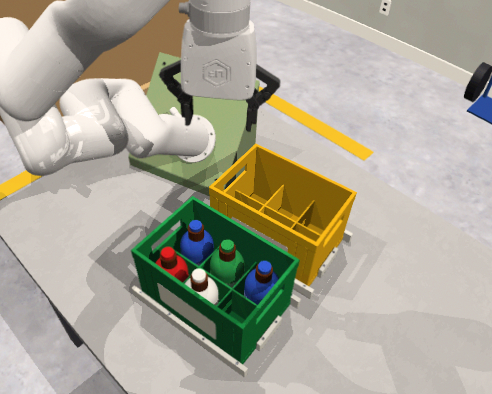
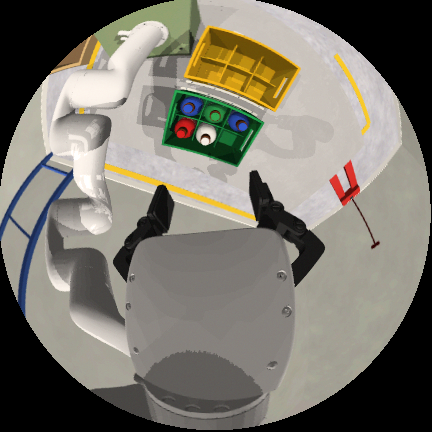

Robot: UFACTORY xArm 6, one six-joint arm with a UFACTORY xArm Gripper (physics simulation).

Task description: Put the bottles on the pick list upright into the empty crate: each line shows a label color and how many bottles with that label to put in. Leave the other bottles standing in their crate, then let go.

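Places are measured from the arm's base along level axes (x right, y ahead, z up), in millimetres.
Where they show: gripper, between the fingertips: point(image 1: 219, 123) point(image 2: 207, 186); arm's base, origin of its link: point(image 1: 193, 138).
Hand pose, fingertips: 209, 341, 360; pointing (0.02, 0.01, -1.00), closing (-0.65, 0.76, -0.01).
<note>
Things, the pixels of their centre, and the offset from my fingertips, as dx, dy, dz.
- green crate, middle of its body: point(image 1: 215, 279) point(image 2: 210, 123) +25, +14, -387
- green bottle, middle of its body: point(image 1: 227, 266) point(image 2: 214, 112) -16, +4, -389
- red bottle, middle of its body: point(image 1: 170, 273) point(image 2: 184, 127) +85, -61, -389
- white bottle, middle of its body: point(image 1: 200, 295) point(image 2: 205, 134) +72, +21, -389
- yellow crate, middle of its body: point(image 1: 280, 215) point(image 2: 239, 68) -205, -18, -387
The green crate point(image 1: 232, 337) point(image 2: 220, 152) holds upright bottles: a blue bottle point(image 1: 196, 246) point(image 2: 190, 106) at back left, a green bottle point(image 1: 227, 266) point(image 2: 215, 114) at back middle, another blue bottle point(image 1: 260, 287) point(image 2: 238, 121) at back right, a red bottle point(image 1: 172, 266) point(image 2: 184, 128) at front left and a white bottle point(image 1: 205, 290) point(image 2: 205, 134) at front middle. Its front right compartment is empty. The yellow crate point(image 1: 300, 255) point(image 2: 265, 57) beside it is divided and empty. My gripper point(image 1: 218, 125) point(image 2: 207, 186) is open and empty, high above the crates. The pick list does not show.
Pale rails point(image 1: 192, 332) edge the crates on the grey table. The arm's white base stands on a green pedestal point(image 1: 230, 145) point(image 2: 175, 30) behind them. A blue hand truck point(image 1: 482, 109) is at the far right. A red pallet jack point(image 2: 348, 196) shows beyond the table.
</note>
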